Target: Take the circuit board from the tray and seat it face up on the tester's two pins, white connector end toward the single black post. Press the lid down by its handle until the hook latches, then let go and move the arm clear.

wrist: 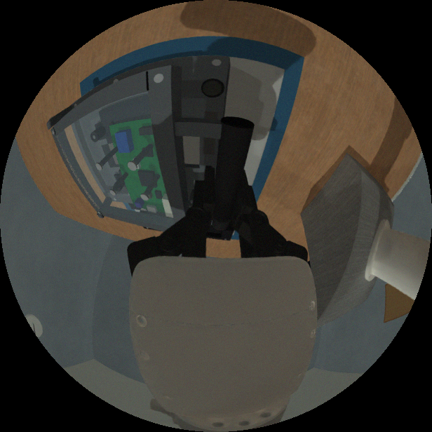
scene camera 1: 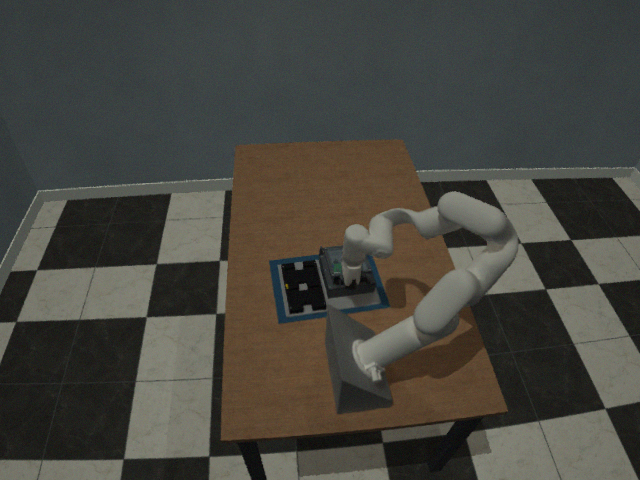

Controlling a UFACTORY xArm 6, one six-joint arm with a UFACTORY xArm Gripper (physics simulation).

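Frame: origin at the arm's base, x ahead, y left, z up, level; millimetres.
Where they show: gripper, fingertip midpoint: (scene camera 1: pixel 349 285); arm's base, link origin: (scene camera 1: pixel 364 359).
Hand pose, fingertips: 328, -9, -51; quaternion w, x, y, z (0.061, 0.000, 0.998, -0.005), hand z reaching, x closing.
Observation:
Each offset is from my fingertips to the top centre of the thing, as dx, dy, dz. "pt": to the spot under its first point. Level surfaces: height alone.
The green circuit board (scene camera 1: pixel 337 268) (wrist: pixel 132 165) lies component side up inside the tester @(pt +3, +36, -36) (scene camera 1: pixel 338 291), beneath the clear window of the dark-framed lid (wrist: pixel 162 107). The lid is lowered over it and looks nearly level. Its black cylindrical handle (wrist: pixel 236 150) sticks out from the lid's front side. My gripper (scene camera 1: pixel 352 283) (wrist: pixel 221 179) is shut on this handle, with a finger on each side. The hook is hard to make out, so I cannot tell whether it is latched. The two pins, the post and which way the connector end points cannot be made out clearly.
The black tray @(pt +0, +156, -57) (scene camera 1: pixel 305 298), with a small yellow part @(pt +54, +221, -47) (scene camera 1: pixel 286 286) at its edge, lies left of the tester in the scene view. Both are on the blue-bordered mat @(dz -74) (scene camera 1: pixel 276 294). The grey robot base (scene camera 1: pixel 345 356) stands near the mat's front edge.

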